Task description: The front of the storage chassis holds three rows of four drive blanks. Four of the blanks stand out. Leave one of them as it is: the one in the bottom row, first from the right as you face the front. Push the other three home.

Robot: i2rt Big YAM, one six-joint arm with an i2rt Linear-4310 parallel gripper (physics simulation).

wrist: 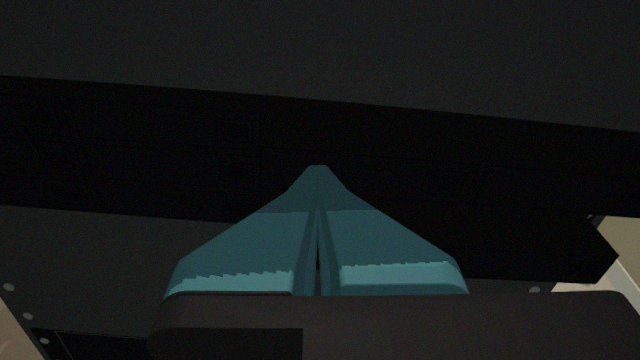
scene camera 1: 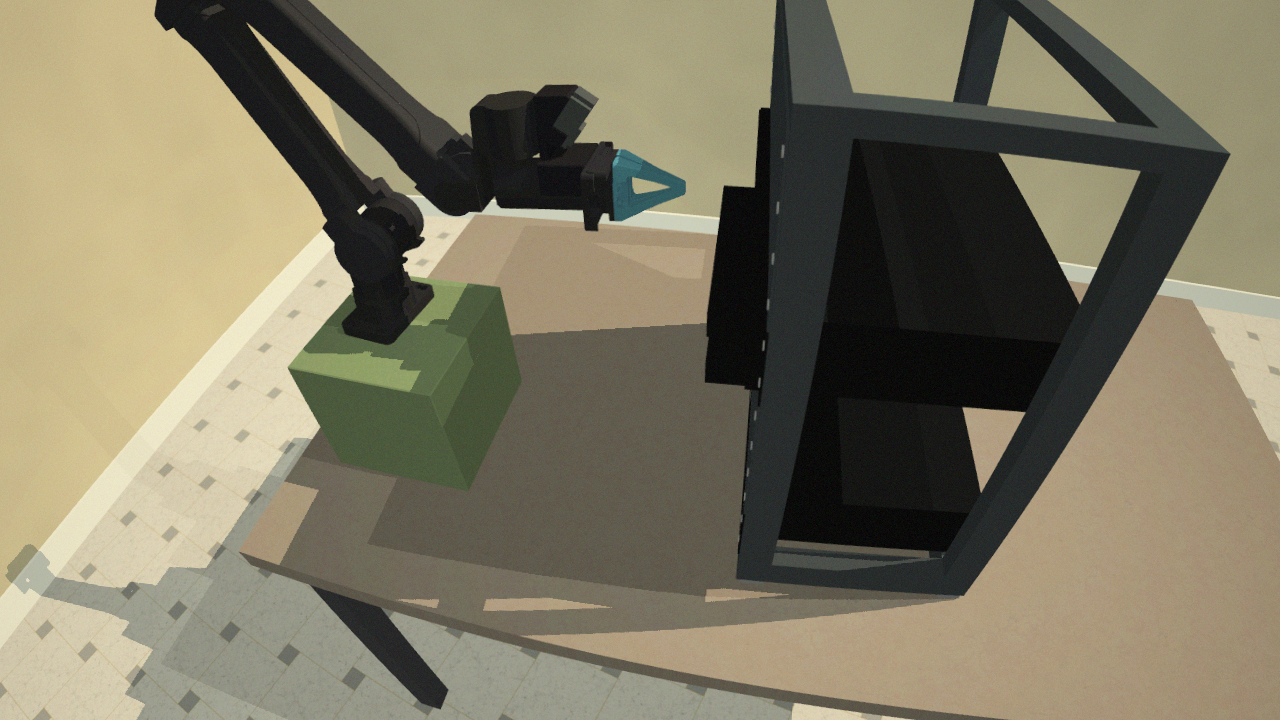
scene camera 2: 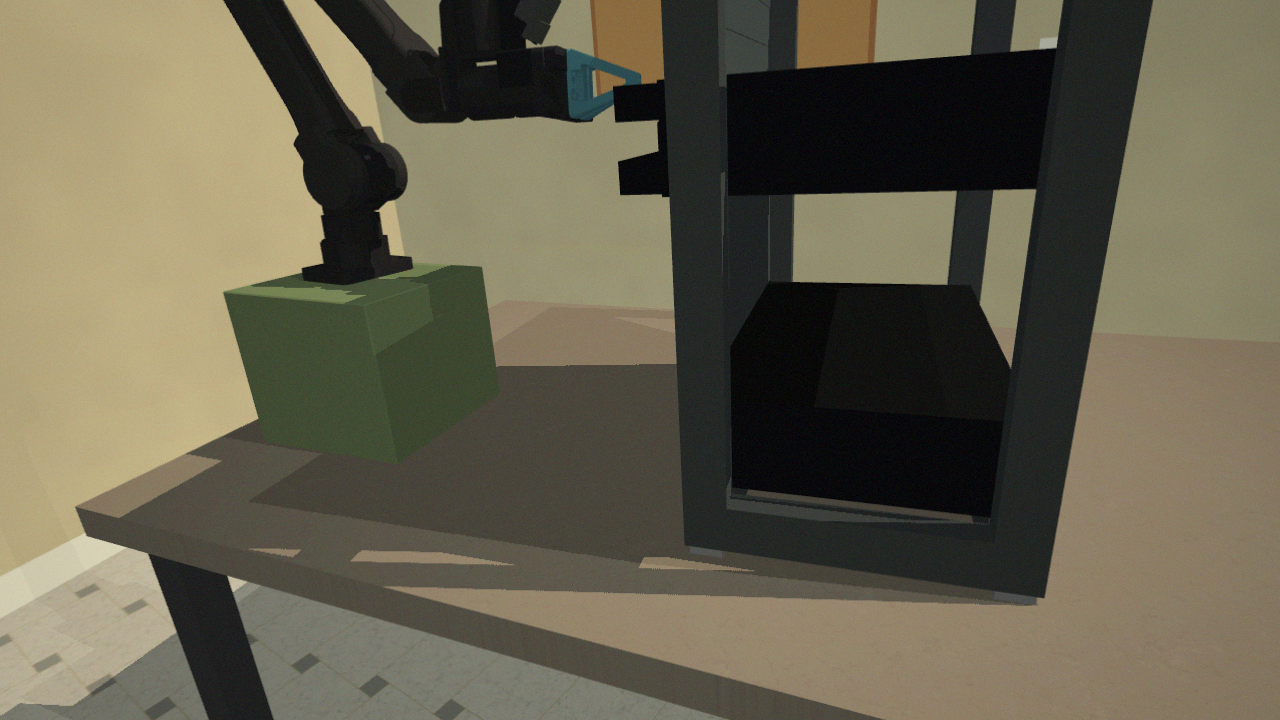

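Seen in the pictures: gripper, fingertip midpoint: [wrist: 317, 180] [scene camera 1: 685, 187] [scene camera 2: 640, 80]; arm's base at its link origin: [scene camera 1: 390, 313] [scene camera 2: 360, 273].
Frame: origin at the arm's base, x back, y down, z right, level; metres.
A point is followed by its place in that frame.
Observation:
My gripper [scene camera 1: 683, 188] @[y -0.215, x -0.414, z -0.061 m] [scene camera 2: 638, 78] @[y -0.215, x -0.414, z -0.061 m] [wrist: 317, 180] @[y -0.215, x -0.414, z -0.061 m] is shut and empty. Its teal fingertips point at the black front of the storage chassis [scene camera 1: 930, 367] @[y -0.166, x -0.680, z 0.092 m] [scene camera 2: 886, 125] @[y -0.166, x -0.686, z 0.091 m] [wrist: 150, 155] @[y -0.171, x -0.471, z -0.167 m]. A gap shows between the tips and the front in the first scene view. Black drive blanks [scene camera 1: 741, 268] @[y -0.205, x -0.498, z 0.052 m] stand out from the front there. In the second scene view an upper blank [scene camera 2: 637, 102] @[y -0.192, x -0.502, z 0.118 m] and a lower blank [scene camera 2: 640, 177] @[y -0.135, x -0.501, z 0.118 m] jut out left of the rack. In the wrist view a black shape juts out at the lower right; the blank outlines are very faint, and their rows and columns cannot be told surely.
A dark grey rack [scene camera 1: 1076, 358] @[y -0.218, x -0.791, z 0.105 m] [scene camera 2: 702, 358] @[y 0.007, x -0.561, z 0.142 m] holds the chassis, with another black unit [scene camera 1: 904, 456] @[y 0.059, x -0.707, z 0.005 m] [scene camera 2: 859, 447] @[y 0.094, x -0.680, z 0.086 m] lower down. The arm stands on a green box [scene camera 1: 402, 429] @[y 0.080, x -0.079, z 0.128 m] [scene camera 2: 313, 376] @[y 0.095, x -0.042, z 0.132 m] on the brown table [scene camera 1: 1074, 644] @[y 0.200, x -0.978, z 0.132 m] [scene camera 2: 805, 626] @[y 0.201, x -0.665, z 0.195 m], left of the rack.

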